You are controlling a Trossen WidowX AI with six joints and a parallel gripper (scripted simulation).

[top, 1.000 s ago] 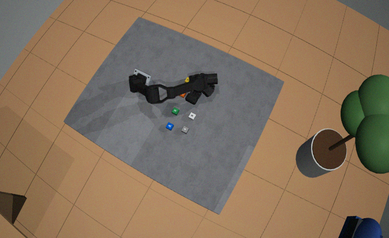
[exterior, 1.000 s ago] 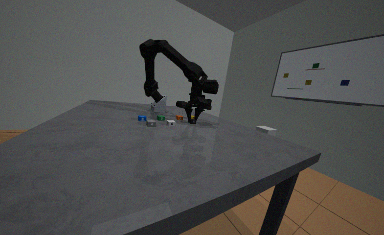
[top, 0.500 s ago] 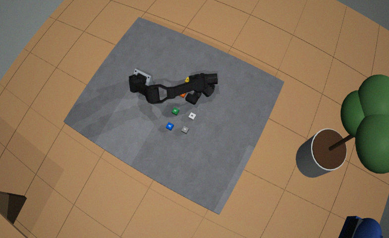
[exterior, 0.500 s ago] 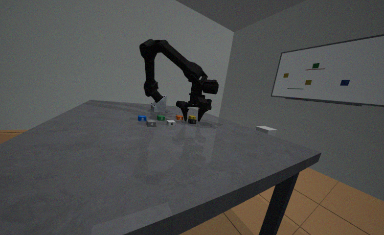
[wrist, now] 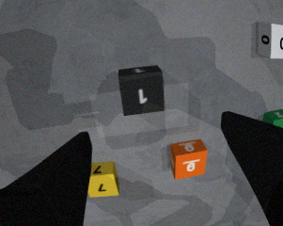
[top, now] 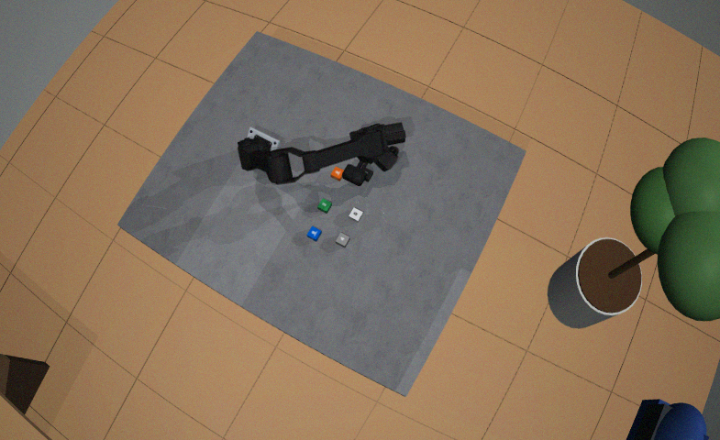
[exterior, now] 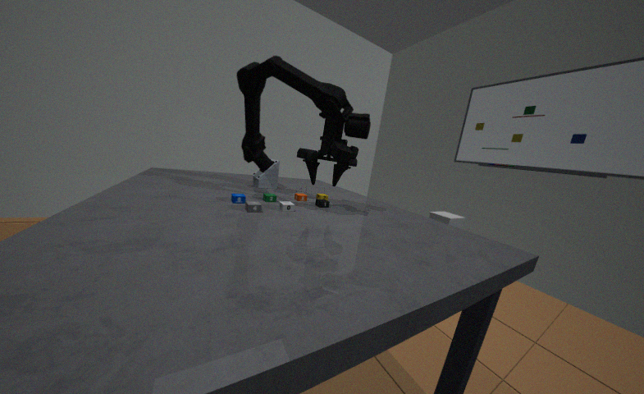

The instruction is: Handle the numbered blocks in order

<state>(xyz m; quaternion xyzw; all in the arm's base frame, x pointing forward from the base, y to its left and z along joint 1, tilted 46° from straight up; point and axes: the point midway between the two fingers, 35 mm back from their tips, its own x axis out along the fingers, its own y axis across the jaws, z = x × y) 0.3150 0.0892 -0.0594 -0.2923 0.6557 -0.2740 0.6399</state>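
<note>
Now: the black block 60 mm below my gripper tip. Also, from my gripper tip: orange block: 80 mm behind, 40 mm to the right, 60 mm below; then white block marked 0: 40 mm ahead, 130 mm to the right, 60 mm below; then yellow block: 90 mm behind, 50 mm to the left, 60 mm below.
</note>
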